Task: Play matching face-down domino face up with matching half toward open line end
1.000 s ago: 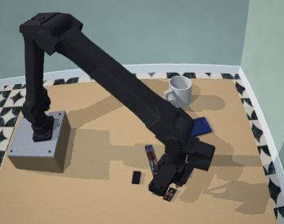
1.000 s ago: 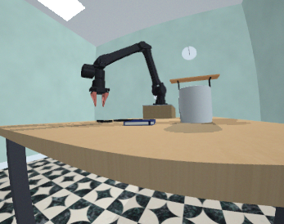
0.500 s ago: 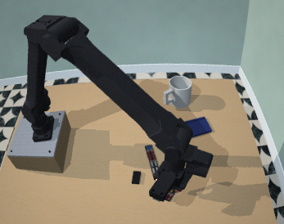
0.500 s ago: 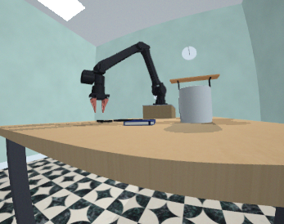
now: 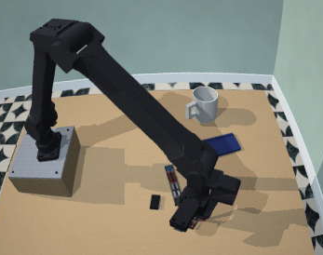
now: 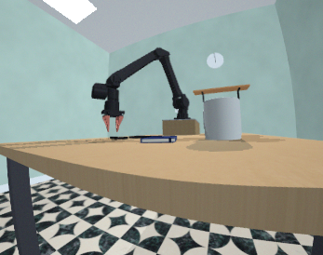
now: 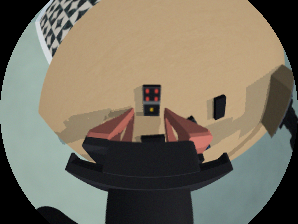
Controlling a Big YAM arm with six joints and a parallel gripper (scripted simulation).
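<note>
My hand is 4 cm above the domino. Round my hand: white mug: 13 cm ahead, 46 cm to the left, 1 cm above.
</note>
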